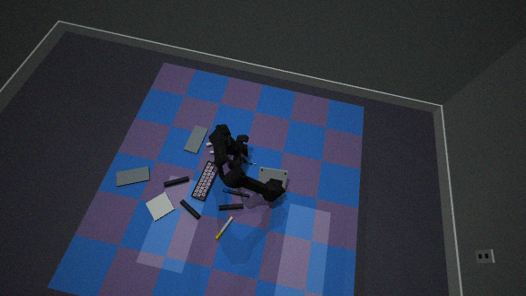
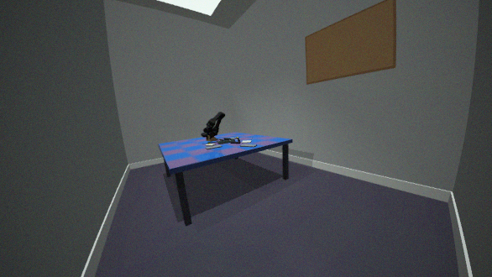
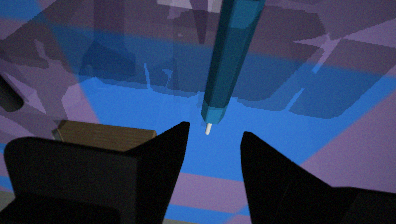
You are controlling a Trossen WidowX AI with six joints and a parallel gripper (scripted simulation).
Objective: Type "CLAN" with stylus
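My gripper tip is now 3 cm above the teal hexagonal stylus and 2 cm past it. The rest, counted from my gripper tip: white square pad: 36 cm ahead, 32 cm to the left, 4 cm below; grey slab: 55 cm ahead, 20 cm to the left, 4 cm below.
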